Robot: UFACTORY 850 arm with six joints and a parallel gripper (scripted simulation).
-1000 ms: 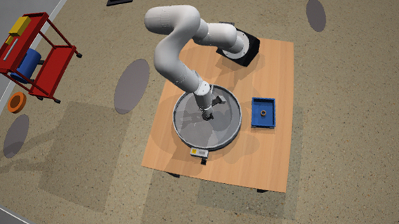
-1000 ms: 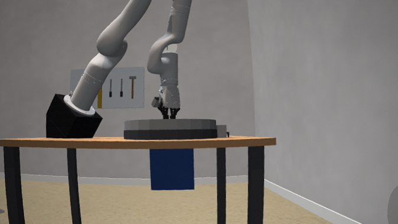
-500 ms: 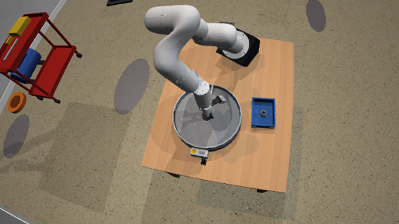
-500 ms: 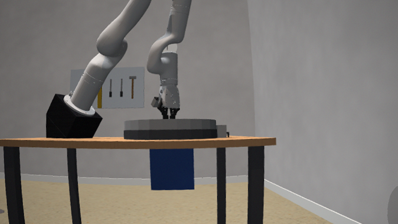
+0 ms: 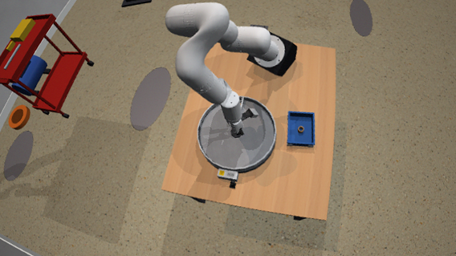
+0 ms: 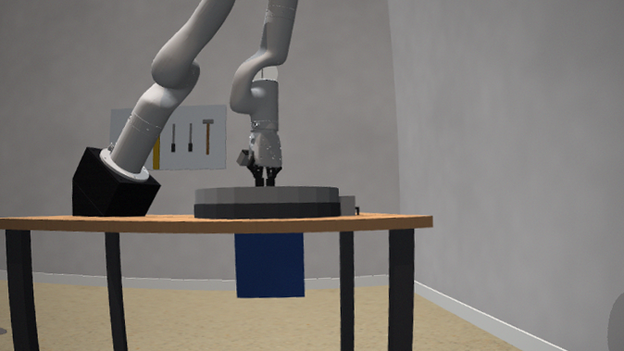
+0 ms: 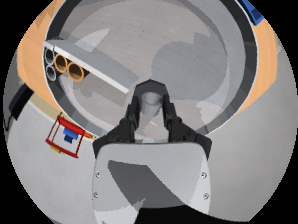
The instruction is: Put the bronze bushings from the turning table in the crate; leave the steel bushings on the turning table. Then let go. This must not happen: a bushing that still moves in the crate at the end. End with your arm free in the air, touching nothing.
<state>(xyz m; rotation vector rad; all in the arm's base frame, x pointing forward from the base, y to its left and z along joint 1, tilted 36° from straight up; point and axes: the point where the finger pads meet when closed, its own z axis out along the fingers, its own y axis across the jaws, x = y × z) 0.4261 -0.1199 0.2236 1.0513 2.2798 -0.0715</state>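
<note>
My gripper is now 40 mm above the grey turning table. Also, from my hand: blue crate (20 mm behind, 350 mm to the left, 70 mm below).
</note>
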